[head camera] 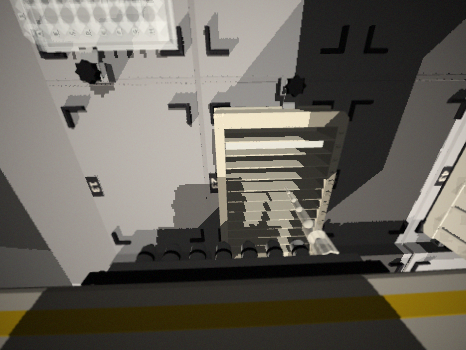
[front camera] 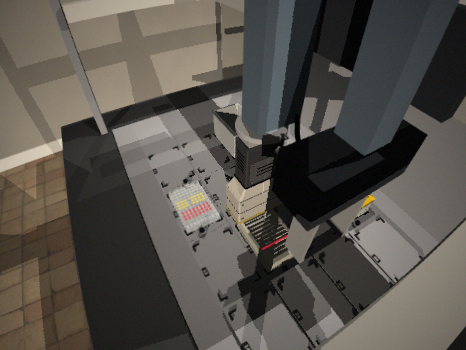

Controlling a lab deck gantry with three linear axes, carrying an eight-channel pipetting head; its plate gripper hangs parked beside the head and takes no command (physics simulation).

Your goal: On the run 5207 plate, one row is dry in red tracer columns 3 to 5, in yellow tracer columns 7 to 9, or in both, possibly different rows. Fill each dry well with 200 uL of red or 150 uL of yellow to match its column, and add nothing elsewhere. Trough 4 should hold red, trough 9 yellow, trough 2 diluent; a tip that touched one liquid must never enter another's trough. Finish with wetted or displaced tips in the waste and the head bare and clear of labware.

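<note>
The run plate (front camera: 201, 224) (head camera: 107, 41) shows a red well block and a yellow block split by a pale line in the front view; the head view shows its clear lettered end. The cream trough reservoir (head camera: 260, 120) lies below the eight-channel head (front camera: 246, 200) (head camera: 235, 275). A red strip (front camera: 275, 243) shows in one trough; other liquids cannot be told. One clear tip (head camera: 306, 217) hangs from the rightmost channel over the troughs; its height is unclear. Several other nozzles (head camera: 197, 251) are bare. The parked plate gripper (front camera: 322, 245) has its two pale jaws apart, no plate seen between.
An open pale bin (front camera: 225, 131) stands behind the head. A yellow piece (front camera: 368, 201) shows behind the gripper. Cream labware (head camera: 450, 212) stands at the right edge. Dark knobs (head camera: 88, 71) (head camera: 295, 86) and corner brackets stand up from the deck.
</note>
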